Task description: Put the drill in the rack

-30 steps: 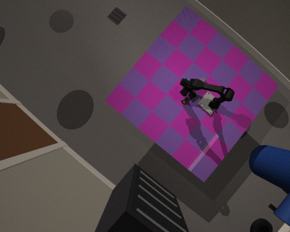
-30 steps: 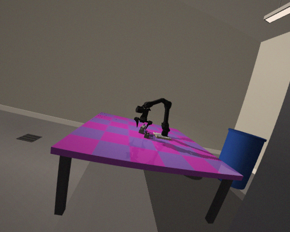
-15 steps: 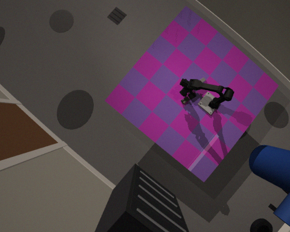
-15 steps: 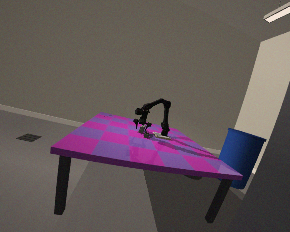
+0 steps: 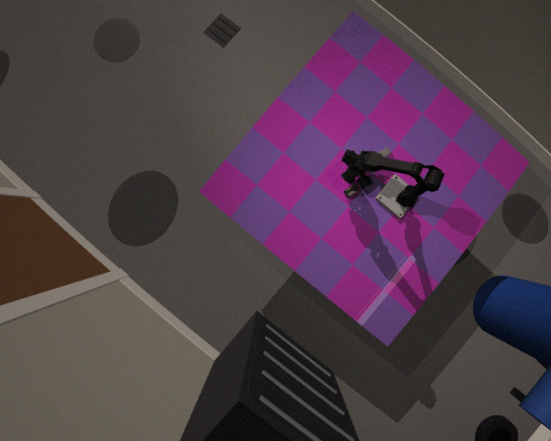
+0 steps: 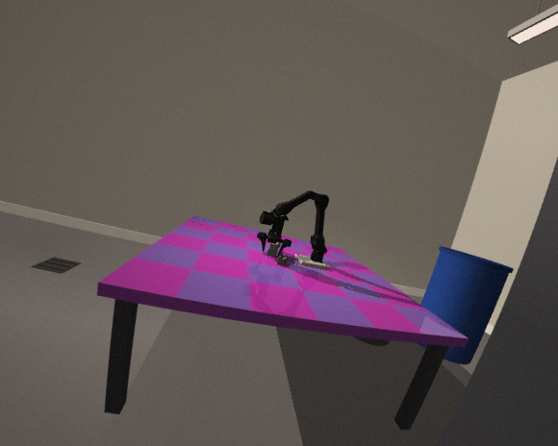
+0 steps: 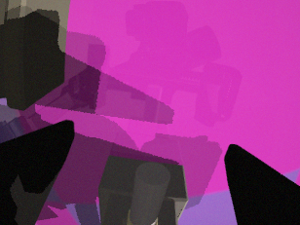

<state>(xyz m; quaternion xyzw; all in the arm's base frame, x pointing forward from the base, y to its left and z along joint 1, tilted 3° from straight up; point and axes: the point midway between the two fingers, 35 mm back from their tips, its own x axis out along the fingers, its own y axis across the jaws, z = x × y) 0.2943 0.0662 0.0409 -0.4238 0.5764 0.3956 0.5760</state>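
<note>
My gripper tip is now 5 cm to the left of the drill, 3 cm below it and 2 cm past it. Round my gripper tip: dark block: 7 cm to the left, 5 cm behind; then housing: 11 cm to the right, 4 cm behind, 2 cm above; then key: 13 cm to the right, 5 cm behind, 3 cm above.
</note>
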